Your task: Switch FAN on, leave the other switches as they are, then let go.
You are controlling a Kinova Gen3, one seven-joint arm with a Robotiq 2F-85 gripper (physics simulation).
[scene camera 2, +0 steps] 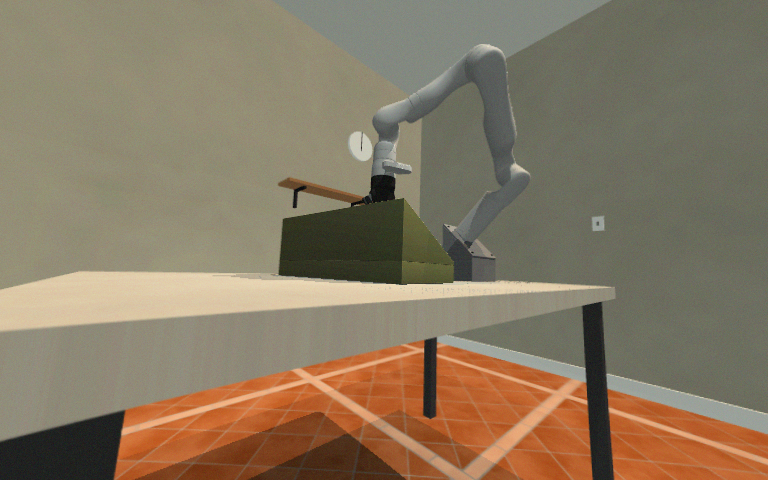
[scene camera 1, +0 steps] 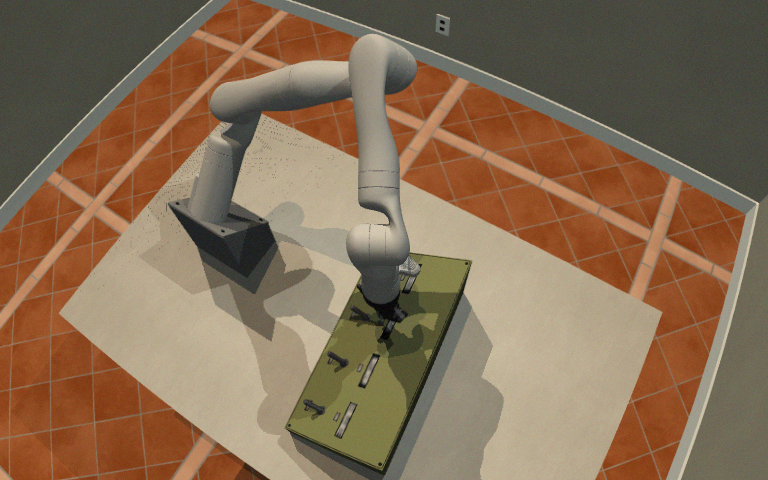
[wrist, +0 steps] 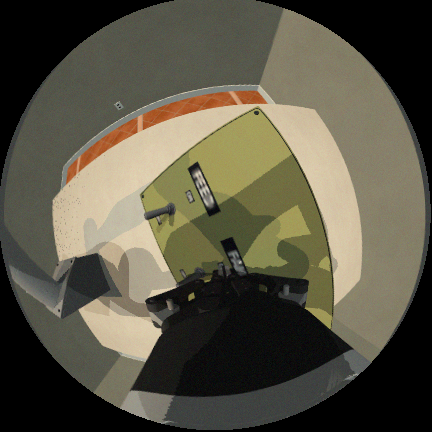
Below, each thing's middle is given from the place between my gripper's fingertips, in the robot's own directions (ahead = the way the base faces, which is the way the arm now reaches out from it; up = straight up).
Now: the sloped switch panel (scene camera 1: 366, 402) 60 mm to the right of my hand, 60 mm below it and 30 mm ahead of it.
